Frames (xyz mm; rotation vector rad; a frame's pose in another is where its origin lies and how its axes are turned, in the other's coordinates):
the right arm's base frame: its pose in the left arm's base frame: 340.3 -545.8 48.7 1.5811 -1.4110 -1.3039
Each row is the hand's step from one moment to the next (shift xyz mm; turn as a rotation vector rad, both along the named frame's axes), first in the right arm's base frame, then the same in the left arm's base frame.
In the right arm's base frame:
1: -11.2 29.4 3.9 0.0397 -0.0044 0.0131
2: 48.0 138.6 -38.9 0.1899 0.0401 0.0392
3: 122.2 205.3 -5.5 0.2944 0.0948 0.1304
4: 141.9 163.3 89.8 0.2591 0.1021 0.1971
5: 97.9 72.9 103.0 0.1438 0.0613 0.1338
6: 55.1 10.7 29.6 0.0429 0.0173 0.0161
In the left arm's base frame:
1: -12.5 5.0 28.7 -0.0137 -0.0354 -0.0180
2: -12.1 -82.1 127.0 -0.0633 -0.1862 -0.0229
3: -70.6 -163.3 159.5 -0.1744 -0.2855 -0.0265
4: -148.0 -159.2 87.2 -0.2372 -0.2433 -0.0310
5: -127.8 -95.2 11.3 -0.1562 -0.1324 -0.0203
6: -35.2 -51.2 -13.0 -0.0238 -0.0428 0.0002

